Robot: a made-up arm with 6 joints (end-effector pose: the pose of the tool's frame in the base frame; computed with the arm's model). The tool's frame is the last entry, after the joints.
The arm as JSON. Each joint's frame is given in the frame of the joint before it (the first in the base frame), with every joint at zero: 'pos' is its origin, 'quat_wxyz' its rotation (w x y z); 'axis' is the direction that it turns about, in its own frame. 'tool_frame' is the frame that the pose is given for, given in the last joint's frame.
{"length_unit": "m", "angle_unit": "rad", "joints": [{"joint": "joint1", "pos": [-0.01, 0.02, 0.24], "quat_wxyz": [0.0, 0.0, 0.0, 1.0], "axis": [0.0, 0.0, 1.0]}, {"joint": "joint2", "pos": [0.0, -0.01, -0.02], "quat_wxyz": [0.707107, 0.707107, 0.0, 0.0], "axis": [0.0, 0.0, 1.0]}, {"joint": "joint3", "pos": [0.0, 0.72, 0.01], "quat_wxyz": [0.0, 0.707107, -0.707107, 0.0], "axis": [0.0, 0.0, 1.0]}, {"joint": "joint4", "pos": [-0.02, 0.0, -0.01], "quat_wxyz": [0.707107, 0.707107, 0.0, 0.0], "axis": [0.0, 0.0, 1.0]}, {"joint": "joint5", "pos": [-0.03, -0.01, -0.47], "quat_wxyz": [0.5, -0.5, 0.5, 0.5], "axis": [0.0, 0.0, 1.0]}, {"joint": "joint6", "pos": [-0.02, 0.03, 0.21], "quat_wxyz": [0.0, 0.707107, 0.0, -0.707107], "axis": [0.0, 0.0, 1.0]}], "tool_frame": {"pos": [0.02, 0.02, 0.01], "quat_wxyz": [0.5, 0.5, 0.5, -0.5]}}
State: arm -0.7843 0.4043 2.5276 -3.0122 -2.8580 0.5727
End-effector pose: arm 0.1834 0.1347 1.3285 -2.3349 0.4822 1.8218
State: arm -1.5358 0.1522 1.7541 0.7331 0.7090 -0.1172
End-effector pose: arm -0.1008 0.0751 1.3658 -2.2639 -1.1421 -0.9710
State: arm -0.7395 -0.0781 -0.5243 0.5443 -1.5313 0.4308
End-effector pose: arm 0.2490 -0.3537 0.8873 -0.0506 2.1830 -0.3344
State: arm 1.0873 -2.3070 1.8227 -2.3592 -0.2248 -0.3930
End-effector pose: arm -0.5281 -0.7209 -0.5570 0.8971 1.1158 -1.6744
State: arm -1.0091 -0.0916 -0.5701 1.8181 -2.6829 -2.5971
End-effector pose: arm 0.3179 -0.3647 0.8940 1.0084 1.1965 2.5411
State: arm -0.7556 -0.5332 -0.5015 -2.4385 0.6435 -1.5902
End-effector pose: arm 0.1210 0.0804 0.7168 -1.7359 1.4467 -0.1088
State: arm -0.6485 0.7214 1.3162 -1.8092 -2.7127 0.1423
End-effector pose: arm 0.7968 -0.5431 0.9033 0.1697 1.1495 1.6200
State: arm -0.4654 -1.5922 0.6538 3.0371 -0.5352 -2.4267
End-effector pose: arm -0.7724 0.6724 0.6081 -0.7229 -2.6599 -1.0026
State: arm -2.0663 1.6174 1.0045 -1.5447 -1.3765 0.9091
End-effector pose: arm -0.5144 -0.8394 -0.2304 1.2570 -0.2941 -0.6346
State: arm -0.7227 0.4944 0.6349 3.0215 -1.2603 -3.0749
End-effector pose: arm 0.7969 -0.3503 0.8979 -0.4533 -1.3596 -0.7142
